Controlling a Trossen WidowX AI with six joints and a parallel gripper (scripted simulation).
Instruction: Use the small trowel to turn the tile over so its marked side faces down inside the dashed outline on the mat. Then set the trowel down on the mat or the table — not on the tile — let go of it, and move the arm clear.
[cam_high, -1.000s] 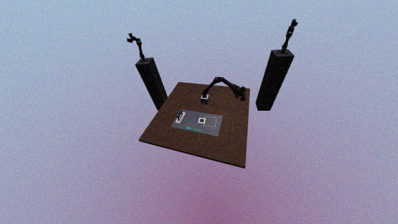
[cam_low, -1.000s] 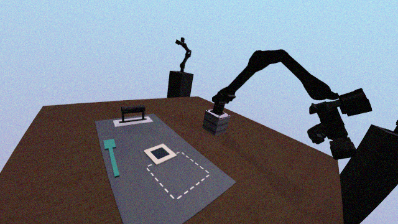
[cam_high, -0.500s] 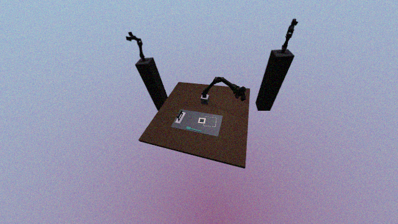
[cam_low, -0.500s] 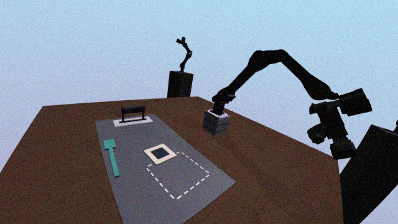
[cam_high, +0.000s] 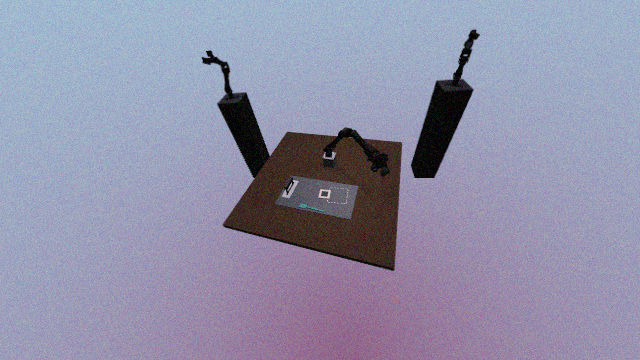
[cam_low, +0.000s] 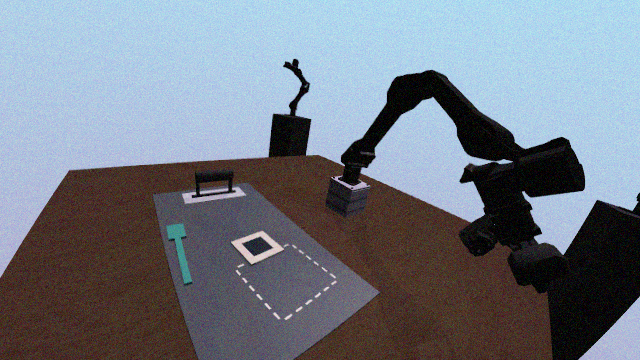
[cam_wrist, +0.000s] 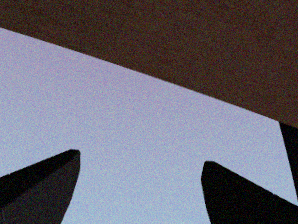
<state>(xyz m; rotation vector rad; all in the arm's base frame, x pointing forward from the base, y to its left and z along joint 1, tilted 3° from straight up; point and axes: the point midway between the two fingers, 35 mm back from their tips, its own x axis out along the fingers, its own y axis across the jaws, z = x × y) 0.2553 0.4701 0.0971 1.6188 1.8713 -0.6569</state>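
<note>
My gripper tip is 63 cm to the left of the teal trowel, 27 cm short of it and 15 cm above it. Round my gripper tip: tile (51 cm to the right, 15 cm below, 13 cm ahead); then grey mat (58 cm to the right, 17 cm below, 14 cm ahead).
</note>
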